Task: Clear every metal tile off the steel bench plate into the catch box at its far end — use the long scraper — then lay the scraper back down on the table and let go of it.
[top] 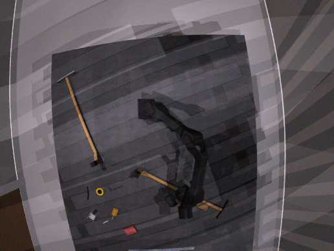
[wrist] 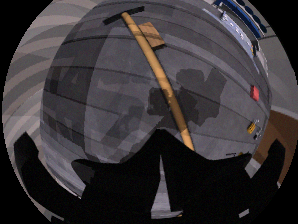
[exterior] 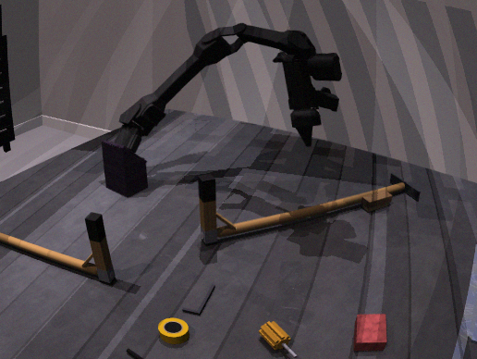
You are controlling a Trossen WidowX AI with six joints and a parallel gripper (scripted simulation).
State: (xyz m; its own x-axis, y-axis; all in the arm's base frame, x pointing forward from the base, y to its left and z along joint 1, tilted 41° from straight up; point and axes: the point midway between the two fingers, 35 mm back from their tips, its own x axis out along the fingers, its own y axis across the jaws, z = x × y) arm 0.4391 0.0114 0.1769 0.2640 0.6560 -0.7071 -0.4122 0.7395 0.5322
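My gripper tip is 90 mm above the long wooden-handled scraper, 60 mm short of it and 10 mm to the left of it. From my gripper tip the other things lie so: yellow-handled tool 450 mm to the right, 150 mm ahead, 140 mm below; then wooden block 170 mm ahead, 140 mm below, 100 mm to the left; then red block 380 mm to the right, 290 mm ahead, 140 mm below.
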